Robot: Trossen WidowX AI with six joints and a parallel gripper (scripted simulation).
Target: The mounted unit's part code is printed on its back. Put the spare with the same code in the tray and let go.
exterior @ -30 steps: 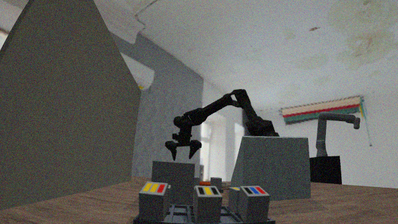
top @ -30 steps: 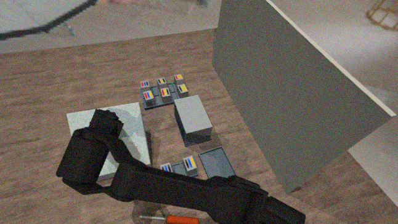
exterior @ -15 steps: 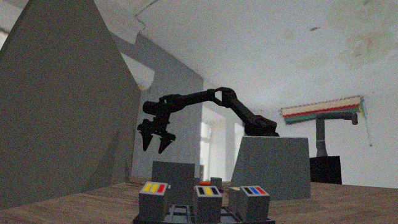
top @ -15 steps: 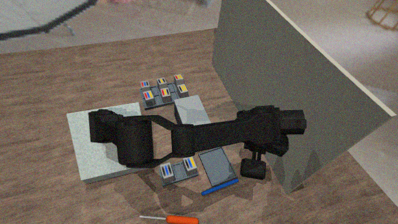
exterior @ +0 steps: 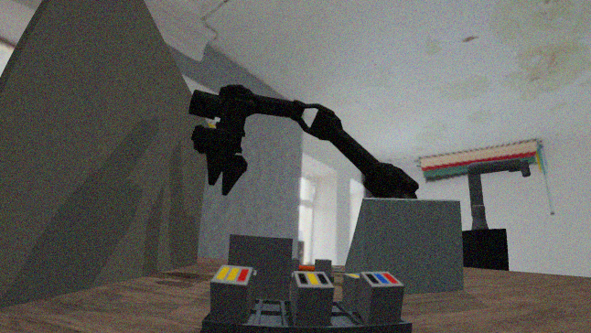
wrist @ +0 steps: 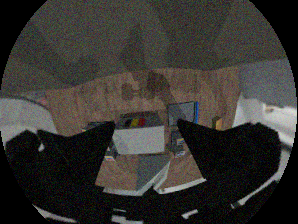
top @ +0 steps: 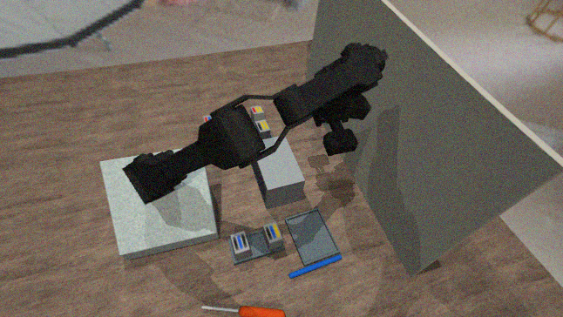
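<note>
My gripper tip is 190 mm to the right of the grey spare, 180 mm past it and 150 mm above it. From my gripper tip the other things lie so: wall panel: 130 mm ahead, 50 mm to the left, 40 mm above; then grey mounted unit: 140 mm below, 110 mm behind, 40 mm to the left; then flat grey tray: 180 mm below, 160 mm to the right, 50 mm behind.
</note>
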